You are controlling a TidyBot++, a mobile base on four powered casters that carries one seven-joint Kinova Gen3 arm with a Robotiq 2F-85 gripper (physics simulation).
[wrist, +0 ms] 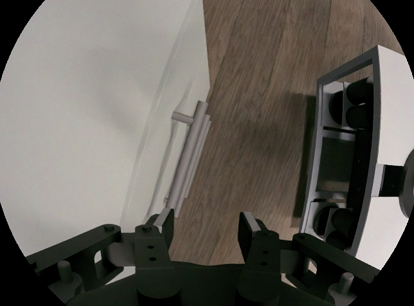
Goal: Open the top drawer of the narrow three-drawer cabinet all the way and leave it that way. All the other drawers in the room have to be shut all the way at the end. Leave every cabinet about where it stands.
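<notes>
The white cabinet [100,100] fills the left of the wrist view, seen from above, with its pale top and a thin strip of its front. A grey bar handle [188,155] stands out from the front on a short post. Parts of lower handles [198,162] show beneath it, nearly in line. How many drawers there are, and whether each is fully shut, I cannot tell from this angle. My gripper [206,223] is partly open and empty. Its left finger appears near the lower end of the top handle; whether they touch is unclear. The bar is not between the fingers.
The robot's own mobile base [374,120], with a grey frame, dark wheels and white top panels, is at the right. Wooden floor [255,120] shows between the cabinet and the base.
</notes>
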